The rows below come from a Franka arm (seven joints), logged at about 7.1 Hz.
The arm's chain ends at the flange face. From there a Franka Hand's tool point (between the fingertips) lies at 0.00 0.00 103.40 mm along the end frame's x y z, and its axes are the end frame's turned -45 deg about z.
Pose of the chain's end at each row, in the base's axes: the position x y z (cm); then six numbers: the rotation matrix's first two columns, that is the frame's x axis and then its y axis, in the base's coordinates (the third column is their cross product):
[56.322 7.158 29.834 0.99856 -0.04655 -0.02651 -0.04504 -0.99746 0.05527]
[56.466 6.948 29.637 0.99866 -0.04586 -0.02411 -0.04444 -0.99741 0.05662]
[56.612 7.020 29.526 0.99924 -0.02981 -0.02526 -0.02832 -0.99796 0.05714]
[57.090 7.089 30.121 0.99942 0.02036 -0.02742 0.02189 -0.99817 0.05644]
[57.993 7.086 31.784 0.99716 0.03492 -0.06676 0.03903 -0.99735 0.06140]
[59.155 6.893 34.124 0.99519 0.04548 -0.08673 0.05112 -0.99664 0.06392]
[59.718 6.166 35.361 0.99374 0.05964 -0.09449 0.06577 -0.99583 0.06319]
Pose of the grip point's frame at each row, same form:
[56.022 6.600 19.513 0.73794 0.67239 -0.05783 0.67424 -0.73823 0.02034]
[56.190 6.374 19.317 0.73758 0.67285 -0.05708 0.67474 -0.73770 0.02299]
[56.334 6.437 19.206 0.72659 0.68459 -0.05827 0.68654 -0.72674 0.02254]
[56.819 6.500 19.801 0.69122 0.72021 -0.05930 0.72218 -0.69142 0.02052]
[57.327 6.426 21.487 0.67750 0.72993 -0.09062 0.73270 -0.68054 -0.00379]
[58.291 6.189 23.844 0.66756 0.73689 -0.10653 0.73985 -0.67257 -0.01613]
[58.784 5.452 25.088 0.65617 0.74633 -0.11150 0.74919 -0.66199 -0.02213]

